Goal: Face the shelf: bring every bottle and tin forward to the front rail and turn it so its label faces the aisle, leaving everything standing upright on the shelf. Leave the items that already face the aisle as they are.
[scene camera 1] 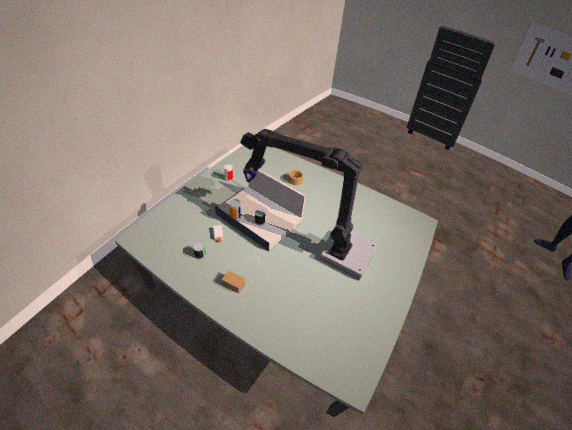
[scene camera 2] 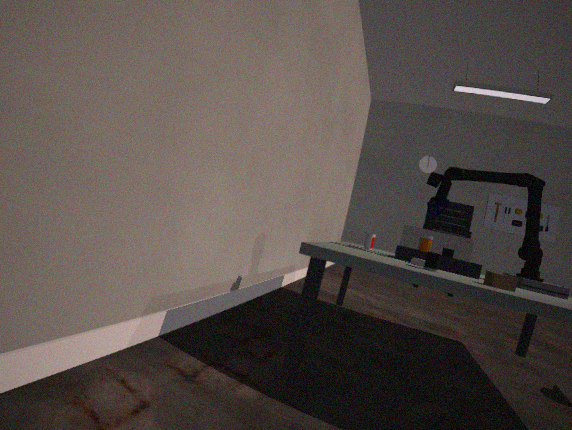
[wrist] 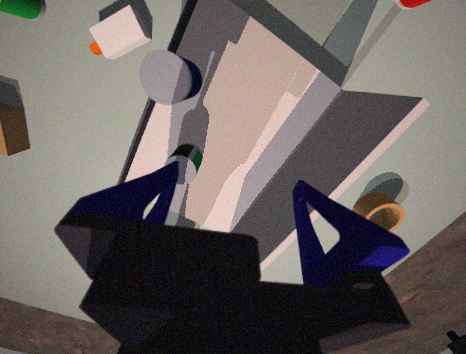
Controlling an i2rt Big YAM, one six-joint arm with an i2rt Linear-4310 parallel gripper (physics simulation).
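Frame: origin at the arm's base, x back, y right, z up, level; millimetres.
Where they show: gripper, between the fingertips: (scene camera 1: 251,176) (scene camera 2: 433,215) (wrist: 238,177); arm's base, origin of its link: (scene camera 1: 340,249) (scene camera 2: 528,279).
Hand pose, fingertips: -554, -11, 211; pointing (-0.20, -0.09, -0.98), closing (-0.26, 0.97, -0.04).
Observation:
Things, the pixels of their centre, and the offset from my fingertips, as dx, dy, dz.
- dark front rail, middle of its body: (wrist: 155,105) (scene camera 2: 436,262) (scene camera 1: 240,228) +40, -150, -236
- smaller black tin, middle of its body: (wrist: 185,162) (scene camera 1: 260,217) (scene camera 2: 447,255) +103, -58, -192
- red-and-white can, middle of its body: (scene camera 2: 369,241) (scene camera 1: 228,173) -308, +165, -217
- dark can with green, middle of its body: (scene camera 1: 199,250) -29, -403, -230
- white box with an orange part, middle of its body: (wrist: 116,37) (scene camera 2: 423,263) (scene camera 1: 218,234) -37, -245, -251
- brown block, middle of its body: (scene camera 2: 500,281) (scene camera 1: 233,281) +219, -437, -240
- orange ring, middle of its body: (wrist: 377,213) (scene camera 1: 295,177) +51, +413, -240
The shelf (scene camera 1: 277,194) (wrist: 350,150) has a dark front rail (scene camera 1: 245,231) (scene camera 2: 465,268) and a raised back panel. On it a can (scene camera 1: 235,210) (scene camera 2: 425,244) (wrist: 165,77) stands upright by the rail, orange toward the front and dark blue toward the back panel. A smaller black tin (scene camera 1: 260,217) (scene camera 2: 448,253) (wrist: 184,169) stands upright nearer the robot base; its green patch shows toward the back panel in the wrist view. My gripper (scene camera 1: 250,175) (scene camera 2: 438,208) (wrist: 238,177) is open and empty, above the shelf; its left finger partly overlaps the tin in the wrist view.
Off the shelf on the table are a red-and-white can (scene camera 1: 228,173) (scene camera 2: 372,242), a dark can with green (scene camera 1: 199,250) (wrist: 21,7), a white box with an orange part (scene camera 1: 217,232) (wrist: 120,32), a brown block (scene camera 1: 233,281) (wrist: 15,132) and an orange ring (scene camera 1: 296,181).

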